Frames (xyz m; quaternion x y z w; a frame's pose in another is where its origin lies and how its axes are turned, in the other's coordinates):
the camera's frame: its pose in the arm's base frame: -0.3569 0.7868 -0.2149 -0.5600 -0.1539 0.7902 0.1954
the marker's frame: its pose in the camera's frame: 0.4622 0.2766 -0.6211 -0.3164 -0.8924 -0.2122 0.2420
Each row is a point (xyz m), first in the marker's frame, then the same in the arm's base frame.
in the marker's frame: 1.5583 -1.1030 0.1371
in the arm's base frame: 0.1036 -0.1253 0.7586
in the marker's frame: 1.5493 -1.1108 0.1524
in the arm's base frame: 0.1229 -0.1252 0.7561
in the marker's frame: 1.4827 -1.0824 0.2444
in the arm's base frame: 0.2052 -0.1385 0.6739
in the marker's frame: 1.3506 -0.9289 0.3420
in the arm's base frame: 0.2542 -0.1443 0.4546
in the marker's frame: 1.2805 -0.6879 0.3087
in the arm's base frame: 0.1341 -0.1461 0.2317
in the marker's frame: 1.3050 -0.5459 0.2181
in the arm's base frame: -0.0171 -0.1545 0.1539
